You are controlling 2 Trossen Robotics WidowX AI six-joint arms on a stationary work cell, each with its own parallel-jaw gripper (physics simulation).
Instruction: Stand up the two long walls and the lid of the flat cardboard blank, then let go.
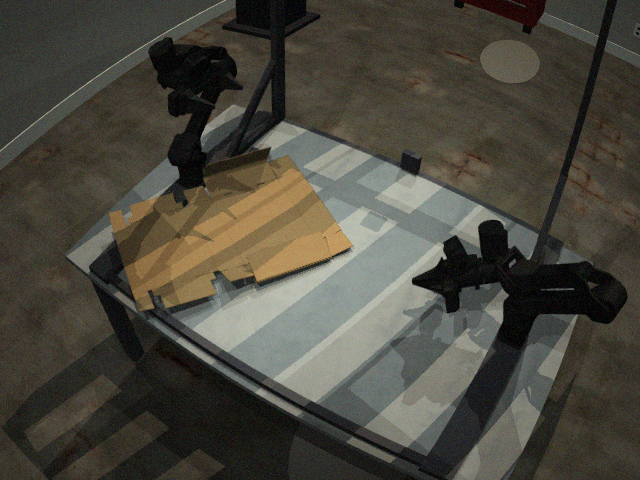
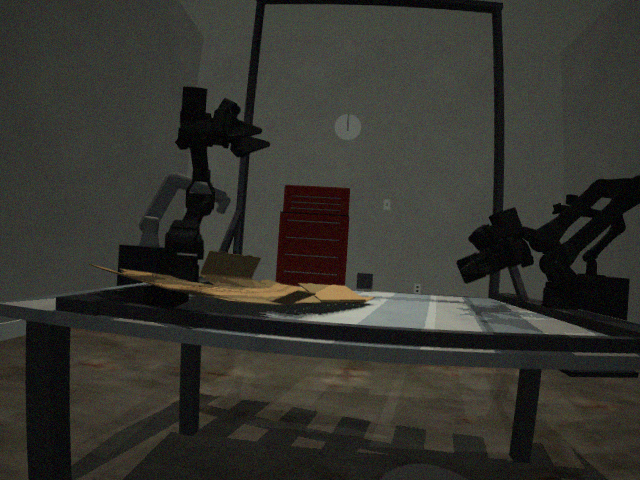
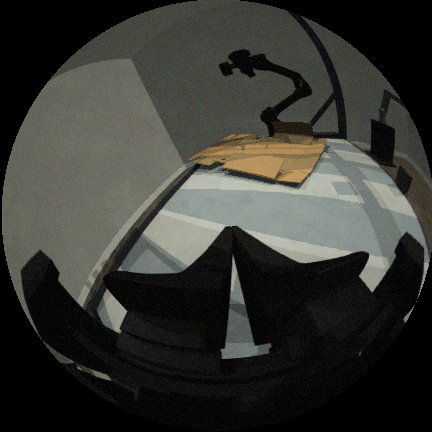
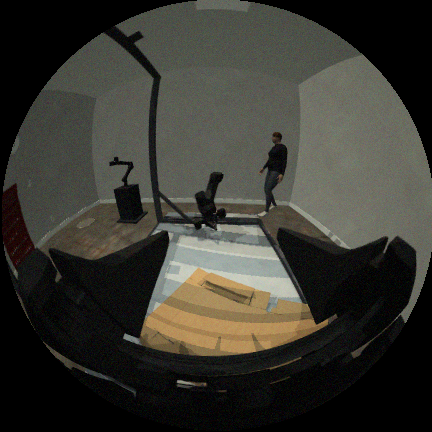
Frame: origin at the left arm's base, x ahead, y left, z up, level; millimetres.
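Seen in the pictures: left gripper, fingertip midpoint: (image 1: pixel 412 281) (image 2: pixel 461 271) (image 3: pixel 230 231) (image 4: pixel 216 229); right gripper, fingertip midpoint: (image 1: pixel 228 97) (image 2: pixel 266 137) (image 3: pixel 239 58) (image 4: pixel 224 234); left arm's base, link origin: (image 1: pixel 512 334) (image 2: pixel 558 307); right arm's base, link origin: (image 1: pixel 191 179).
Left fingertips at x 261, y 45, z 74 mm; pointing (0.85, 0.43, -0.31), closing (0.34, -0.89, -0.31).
Observation:
Offsets run from my left fingertips to a thing's top centre. "spot": to the spot under its first point.
The cardboard blank (image 1: pixel 206 232) (image 3: pixel 250 148) (image 4: pixel 215 312) lies spread on the left part of the table. One flap @(spot: 24 mm down, 550 mm ahead, 124 mm right) (image 1: pixel 237 161) (image 2: pixel 230 266) (image 3: pixel 292 129) stands up, leaning, on its far side by the right arm's base. The near flap @(spot: 62 mm down, 269 mm ahead, 38 mm left) (image 1: pixel 292 258) (image 3: pixel 255 166) lies low, its outer edge slightly off the table. My left gripper (image 1: pixel 415 281) (image 3: pixel 230 231) is shut and empty, over the table to the right of the blank and apart from it. My right gripper (image 1: pixel 227 97) (image 2: pixel 264 136) (image 4: pixel 224 234) is open and empty, high above the blank's far left side.
A dark frame post (image 1: pixel 278 67) rises at the table's far corner. A small dark block @(36 mm down, 196 mm ahead, 414 mm right) (image 1: pixel 410 161) is at the far edge. A dark rail (image 1: pixel 258 379) runs along the near edge. A red tool chest (image 2: pixel 313 248) and a walking person (image 4: pixel 276 160) are beyond the table.

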